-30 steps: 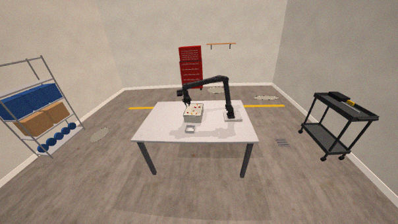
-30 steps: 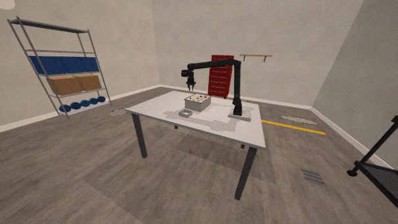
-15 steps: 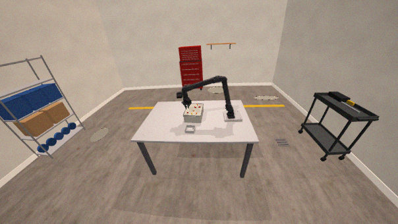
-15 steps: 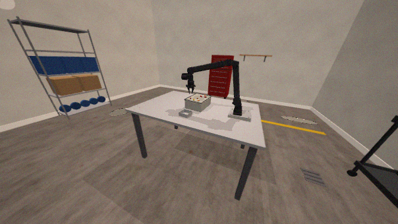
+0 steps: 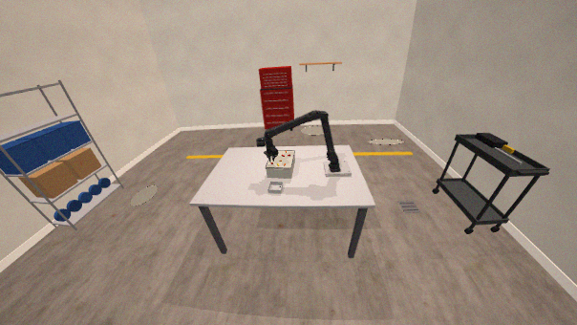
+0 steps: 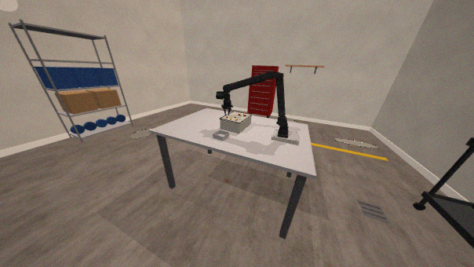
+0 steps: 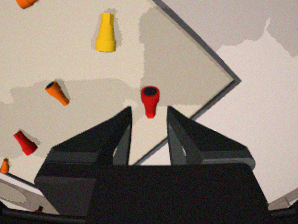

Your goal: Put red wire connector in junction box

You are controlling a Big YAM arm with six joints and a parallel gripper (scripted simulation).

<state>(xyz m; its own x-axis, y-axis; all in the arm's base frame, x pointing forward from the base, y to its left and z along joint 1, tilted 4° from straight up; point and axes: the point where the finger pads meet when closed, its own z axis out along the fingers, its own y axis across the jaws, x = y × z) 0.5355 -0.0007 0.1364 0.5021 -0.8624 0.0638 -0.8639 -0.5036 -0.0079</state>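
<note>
Right now the red wire connector is 2 cm below my hand. From my hand the other things lie so: tool case (8 cm to the right, 7 cm behind, 6 cm below); yellow connector (5 cm behind, 3 cm to the left, 2 cm below).
</note>
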